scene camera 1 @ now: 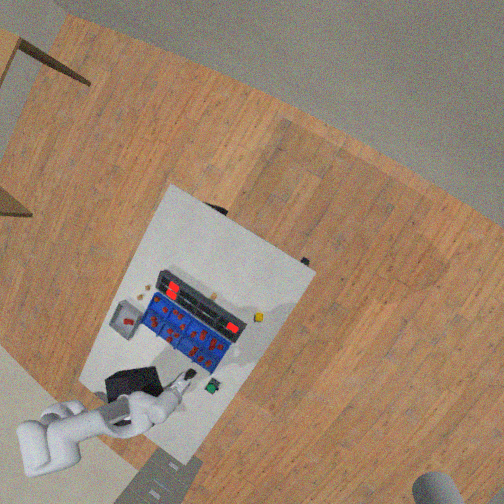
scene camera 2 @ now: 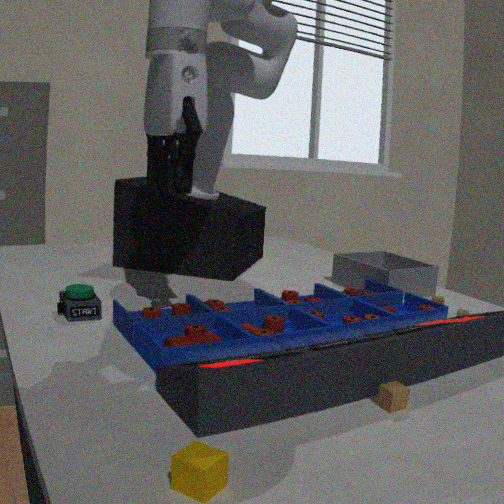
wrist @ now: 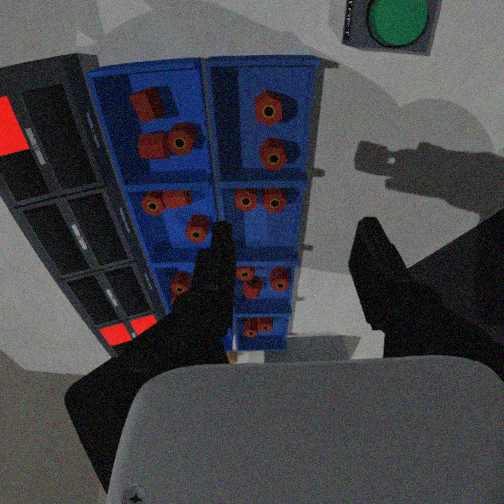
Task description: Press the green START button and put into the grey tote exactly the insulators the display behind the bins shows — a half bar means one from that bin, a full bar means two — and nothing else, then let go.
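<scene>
My gripper (wrist: 295,240) is open and empty, and hangs above the table just in front of the blue bins (wrist: 225,190). It also shows in the overhead view (scene camera 1: 190,374) and the side view (scene camera 2: 170,167). The bins hold several red insulators (wrist: 270,152). The black display (scene camera 1: 200,305) behind them shows two red patches at one end (scene camera 1: 172,290) and one at the other end (scene camera 1: 232,327). The green START button (wrist: 397,20) stands on the table beyond the bins' end. The grey tote (scene camera 1: 126,320) at the far end holds one red insulator (scene camera 1: 129,321).
A black box (scene camera 2: 187,230) stands at the arm's base, behind the gripper. A yellow cube (scene camera 2: 199,470) and a brown cube (scene camera 2: 393,396) lie behind the display. Small brown cubes (scene camera 1: 147,287) lie near the tote.
</scene>
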